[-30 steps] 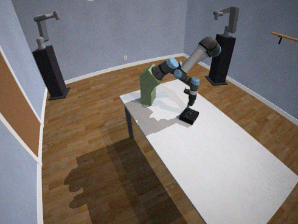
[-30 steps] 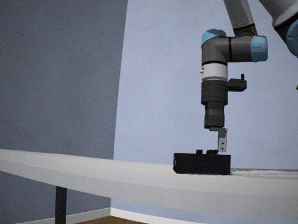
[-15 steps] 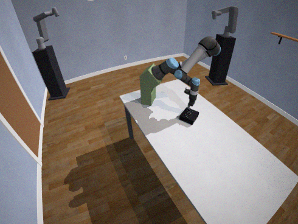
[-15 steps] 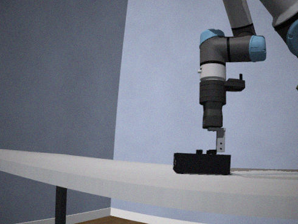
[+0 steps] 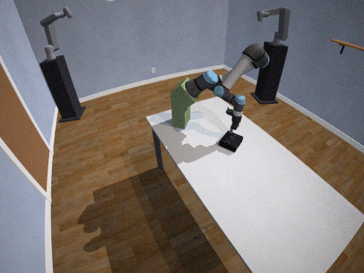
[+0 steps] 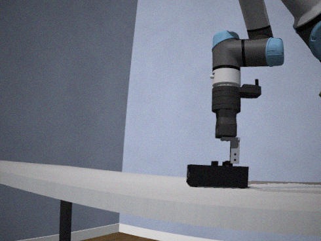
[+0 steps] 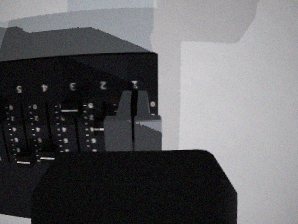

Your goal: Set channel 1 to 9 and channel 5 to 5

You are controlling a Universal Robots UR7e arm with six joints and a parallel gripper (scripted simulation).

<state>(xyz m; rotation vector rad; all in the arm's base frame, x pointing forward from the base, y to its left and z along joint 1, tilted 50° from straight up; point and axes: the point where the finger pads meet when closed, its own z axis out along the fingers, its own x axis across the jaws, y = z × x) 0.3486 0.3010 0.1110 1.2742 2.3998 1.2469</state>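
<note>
My gripper is now 3 cm short of the channel 2 fader cap, 1 cm to the left of it and 1 cm above it. Round my hand: channel 1 fader cap: 1 cm ahead, 1 cm to the left, 1 cm below; then channel 3 fader cap: 3 cm ahead, 3 cm to the right, 1 cm below; then channel 5 fader cap: 9 cm ahead, 3 cm to the right, 1 cm below.
</note>
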